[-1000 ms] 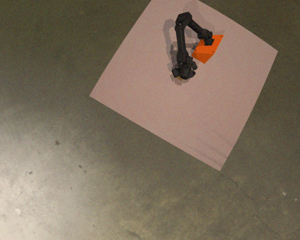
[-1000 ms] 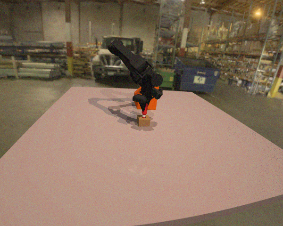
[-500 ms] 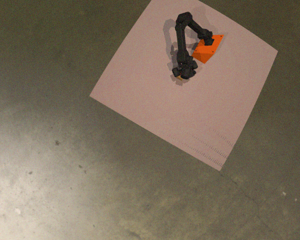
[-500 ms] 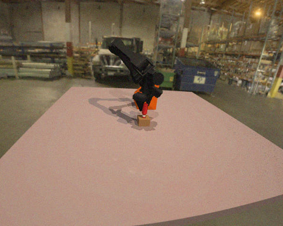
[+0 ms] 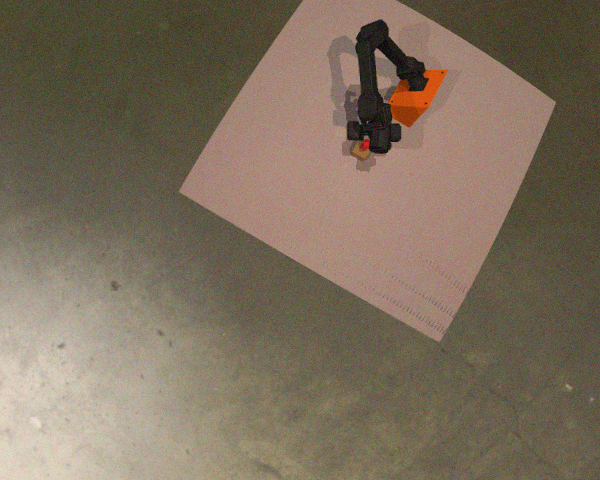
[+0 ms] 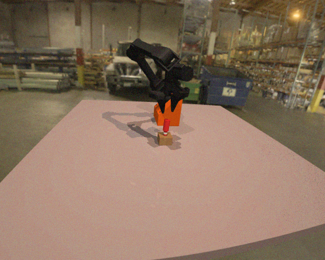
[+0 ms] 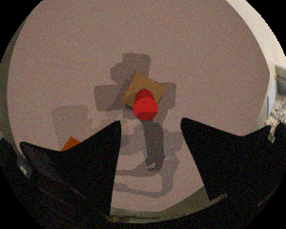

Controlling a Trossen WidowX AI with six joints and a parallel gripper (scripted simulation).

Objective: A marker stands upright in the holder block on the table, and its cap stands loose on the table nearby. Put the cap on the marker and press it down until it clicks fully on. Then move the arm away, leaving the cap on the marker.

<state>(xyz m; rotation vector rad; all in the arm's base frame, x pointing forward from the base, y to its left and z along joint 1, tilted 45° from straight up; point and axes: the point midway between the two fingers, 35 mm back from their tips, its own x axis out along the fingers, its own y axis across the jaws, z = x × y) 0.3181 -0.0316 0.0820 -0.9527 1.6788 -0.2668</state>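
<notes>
Now: gripper tip 60 mm above the red cap. From my gripper tip the other things lie so: holder block: 130 mm below.
</notes>
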